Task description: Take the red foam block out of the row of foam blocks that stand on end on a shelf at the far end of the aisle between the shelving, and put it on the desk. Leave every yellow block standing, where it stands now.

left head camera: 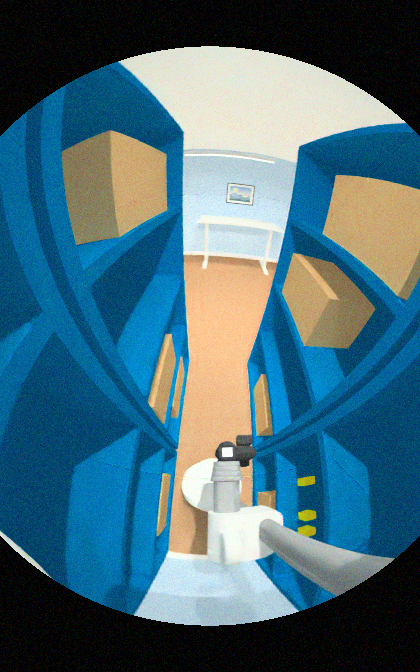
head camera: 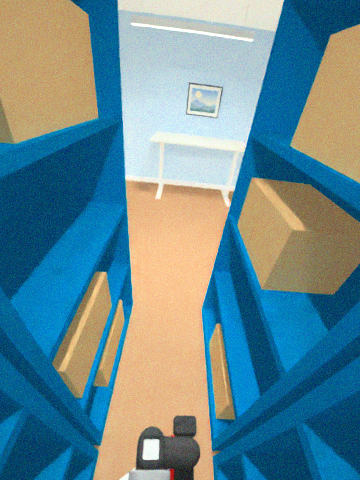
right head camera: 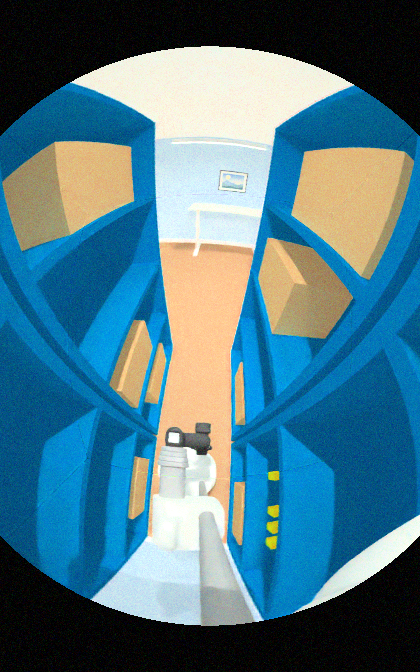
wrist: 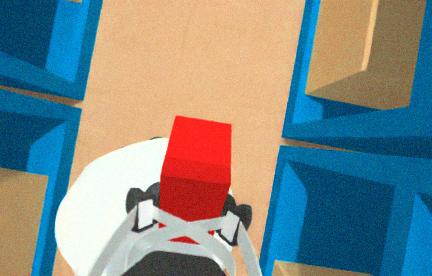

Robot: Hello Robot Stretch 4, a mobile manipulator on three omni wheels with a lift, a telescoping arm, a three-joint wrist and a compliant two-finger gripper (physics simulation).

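Places are measured from the robot's base along level axes (x ahead, y left, z up), in millimetres.
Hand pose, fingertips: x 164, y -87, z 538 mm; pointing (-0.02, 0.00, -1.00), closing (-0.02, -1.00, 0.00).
Each offset is from my fingertips to the top centre of the thing. Level surfaces: height alone.
The red foam block {dx +23, dy +0, dz +80 mm} (wrist: 200,145) is held between the fingertips of my gripper (wrist: 190,203) in the wrist view, above the aisle floor and the white base. My gripper is shut on it. In the head views the dark wrist shows, and the fingers and the block are hidden. Yellow blocks (left head camera: 307,515) (right head camera: 272,511) stand in a row on a low shelf on the right, with a gap between the first one and the others. The white desk {dz +384 mm} (head camera: 197,142) (left head camera: 240,223) (right head camera: 225,208) stands at the far end of the aisle, against the pale blue wall.
Blue shelving (head camera: 107,175) (left head camera: 172,175) lines both sides of the aisle closely. Brown boxes stand on its shelves, one large box {dx +635, dy -436, dz +695 mm} (head camera: 280,260) (left head camera: 320,305) on the right. The tan floor {dz -566 mm} (head camera: 175,260) runs between the shelving to the desk. A framed picture (head camera: 204,100) hangs above the desk.
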